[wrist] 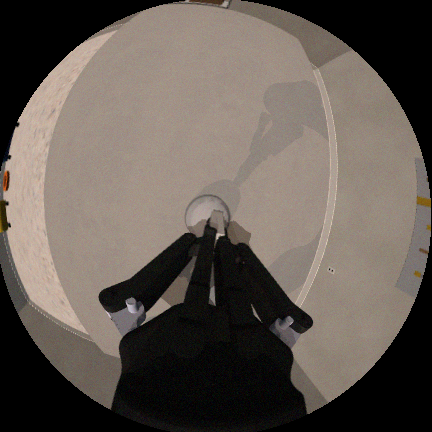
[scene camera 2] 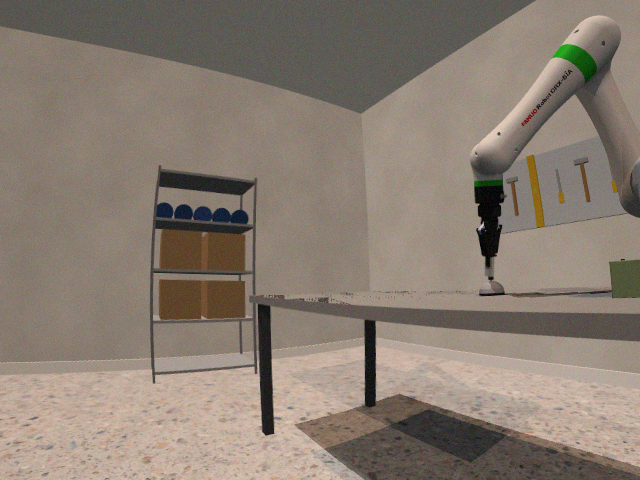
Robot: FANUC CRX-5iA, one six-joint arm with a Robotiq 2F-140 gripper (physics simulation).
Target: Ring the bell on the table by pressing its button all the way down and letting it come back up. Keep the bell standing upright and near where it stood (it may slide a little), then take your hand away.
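Frame: origin at the arm's base, x ahead, y left, z up, level; metres.
Where they show: gripper, between the fingertips: (wrist: 214,219) (scene camera 2: 489,276).
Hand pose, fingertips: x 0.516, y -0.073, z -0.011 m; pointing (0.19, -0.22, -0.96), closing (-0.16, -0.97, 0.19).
Observation:
After its pixels a point has its place.
The bell (scene camera 2: 494,288) {z -0.052, x 0.486, y -0.041 m} (wrist: 201,211) {z -0.034, x 0.525, y -0.056 m}, a pale dome on a dark base, stands upright on the table (scene camera 2: 439,307) {z -0.075, x 0.452, y 0.342 m} (wrist: 145,125) {z -0.075, x 0.684, y 0.057 m}. My gripper (scene camera 2: 489,274) {z -0.011, x 0.516, y -0.072 m} (wrist: 214,219) {z -0.011, x 0.516, y -0.072 m} is shut and empty, pointing straight down over the bell. In the scene view its tips are right at the top of the bell's dark button (scene camera 2: 490,279) {z -0.023, x 0.508, y -0.062 m}, a little of which shows between the tips and the dome. In the wrist view the fingertips cover part of the dome and hide the button. Whether the button is pressed down is too small to tell.
A green box (scene camera 2: 626,279) {z -0.037, x 0.108, y 0.133 m} stands on the table to the right of the bell in the scene view. A shelf rack (scene camera 2: 153,330) with boxes stands by the wall at the left. A tool board (scene camera 2: 550,206) hangs on the wall behind the arm.

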